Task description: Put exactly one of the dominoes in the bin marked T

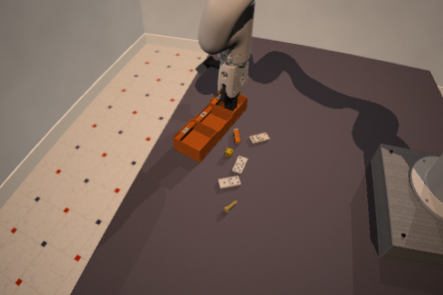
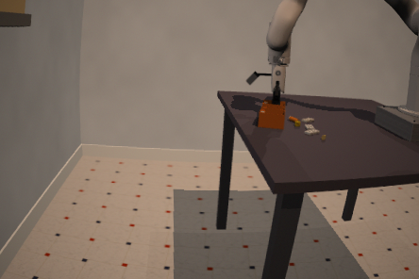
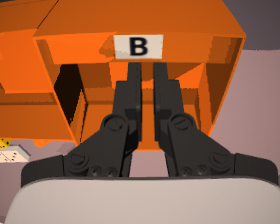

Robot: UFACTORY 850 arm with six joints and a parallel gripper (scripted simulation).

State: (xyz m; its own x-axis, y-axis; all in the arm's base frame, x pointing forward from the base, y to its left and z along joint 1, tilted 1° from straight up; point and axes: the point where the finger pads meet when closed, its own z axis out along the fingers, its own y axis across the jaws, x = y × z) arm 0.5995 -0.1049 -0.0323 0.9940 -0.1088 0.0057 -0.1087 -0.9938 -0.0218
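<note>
Right now my hand is 9 cm to the right of the orange bin, 2 cm short of it and 1 cm above it. Round my hand: yellow die (16 cm to the left, 6 cm behind, 3 cm below); then orange cylinder (10 cm to the left, 6 cm behind, 3 cm below); then domino (24 cm to the left, 10 cm behind, 3 cm below).
</note>
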